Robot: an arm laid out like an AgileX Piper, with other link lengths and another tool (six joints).
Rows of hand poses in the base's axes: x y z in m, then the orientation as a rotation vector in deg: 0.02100 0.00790 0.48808 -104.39 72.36 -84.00; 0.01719 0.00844 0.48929 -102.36 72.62 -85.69; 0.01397 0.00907 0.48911 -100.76 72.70 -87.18; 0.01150 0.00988 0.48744 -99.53 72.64 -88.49; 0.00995 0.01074 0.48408 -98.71 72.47 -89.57; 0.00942 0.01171 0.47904 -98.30 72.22 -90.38; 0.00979 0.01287 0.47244 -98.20 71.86 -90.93; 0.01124 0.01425 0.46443 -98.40 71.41 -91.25; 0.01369 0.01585 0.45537 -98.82 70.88 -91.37; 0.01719 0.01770 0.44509 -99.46 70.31 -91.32; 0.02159 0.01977 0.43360 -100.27 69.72 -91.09; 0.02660 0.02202 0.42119 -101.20 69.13 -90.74; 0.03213 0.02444 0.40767 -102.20 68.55 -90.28; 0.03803 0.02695 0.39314 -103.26 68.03 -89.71
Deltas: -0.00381 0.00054 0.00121 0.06 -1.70 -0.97; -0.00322 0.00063 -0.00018 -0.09 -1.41 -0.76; -0.00247 0.00081 -0.00167 -0.21 -1.16 -0.59; -0.00155 0.00086 -0.00336 -0.30 -0.87 -0.40; -0.00053 0.00097 -0.00504 -0.36 -0.55 -0.21; 0.00037 0.00116 -0.00660 -0.37 -0.32 -0.01; 0.00145 0.00138 -0.00801 -0.39 -0.10 0.16; 0.00245 0.00160 -0.00906 -0.39 0.07 0.31; 0.00350 0.00185 -0.01028 -0.40 0.24 0.42; 0.00440 0.00207 -0.01149 -0.38 0.39 0.52; 0.00501 0.00225 -0.01241 -0.37 0.51 0.57; 0.00553 0.00242 -0.01352 -0.34 0.59 0.61; 0.00590 0.00251 -0.01453 -0.30 0.68 0.61
